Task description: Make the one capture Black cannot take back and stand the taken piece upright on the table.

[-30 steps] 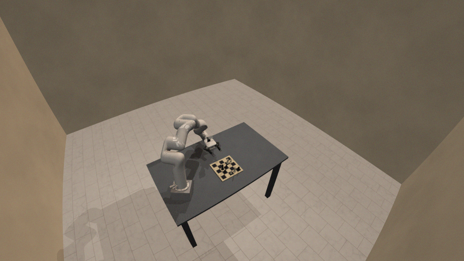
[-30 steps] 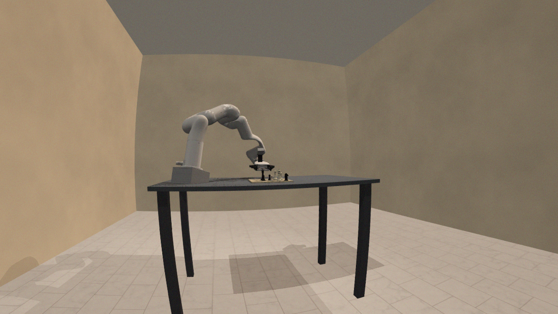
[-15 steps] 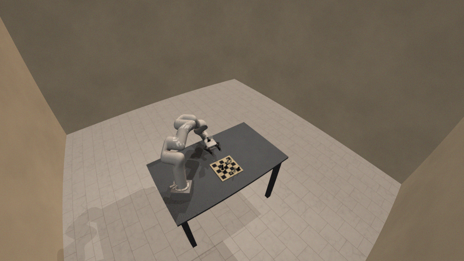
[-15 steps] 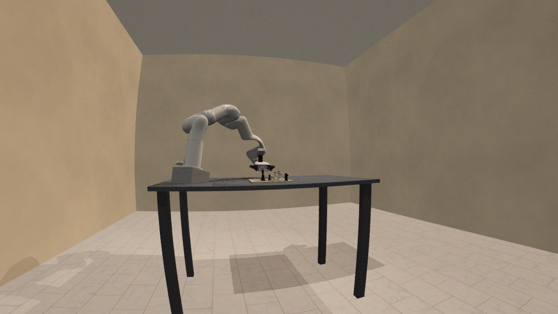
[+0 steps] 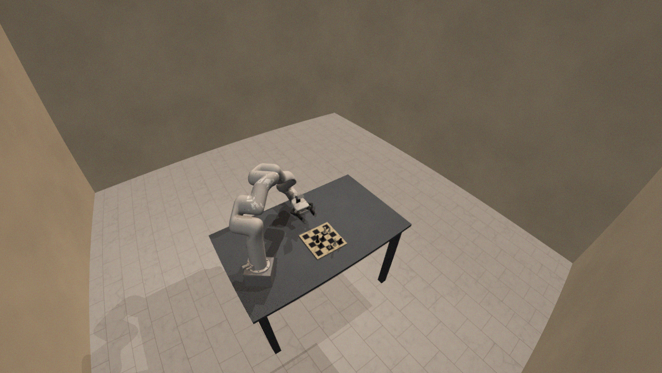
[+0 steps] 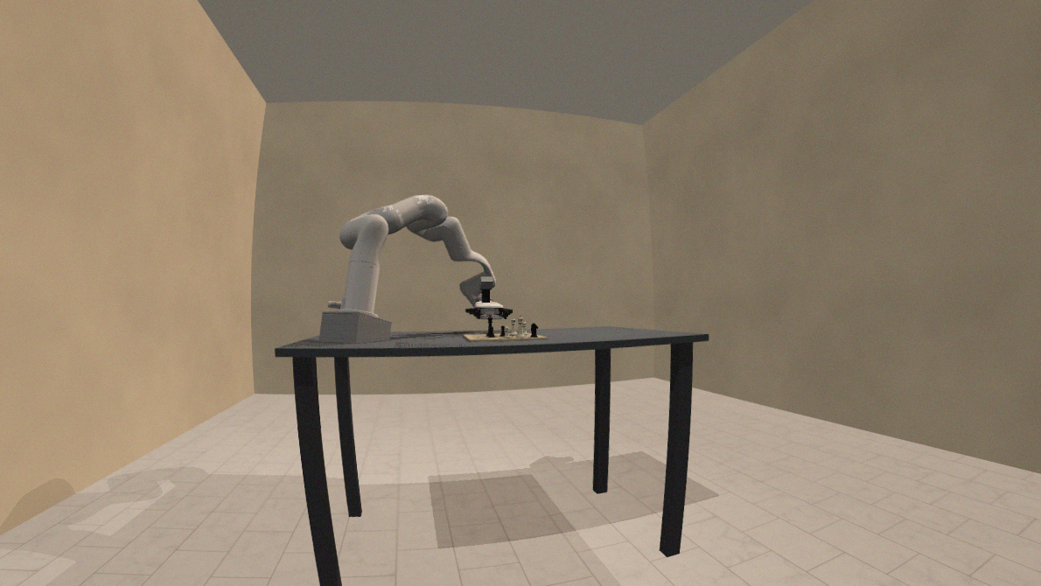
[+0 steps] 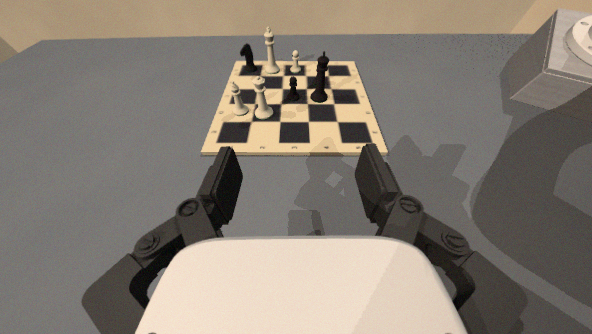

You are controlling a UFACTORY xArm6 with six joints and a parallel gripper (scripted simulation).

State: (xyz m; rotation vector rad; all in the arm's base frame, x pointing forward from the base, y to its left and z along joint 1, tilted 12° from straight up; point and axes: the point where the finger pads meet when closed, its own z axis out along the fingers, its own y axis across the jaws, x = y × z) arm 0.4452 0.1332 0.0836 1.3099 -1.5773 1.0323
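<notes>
Right now my hand is 260 mm to the left of the white bishop, 30 mm above it and 10 mm short of it. The rest, counted from my hand: chessboard (180 mm to the right, 70 mm below, 20 mm behind); white pawn (250 mm to the right, 50 mm below, 30 mm behind).
</notes>
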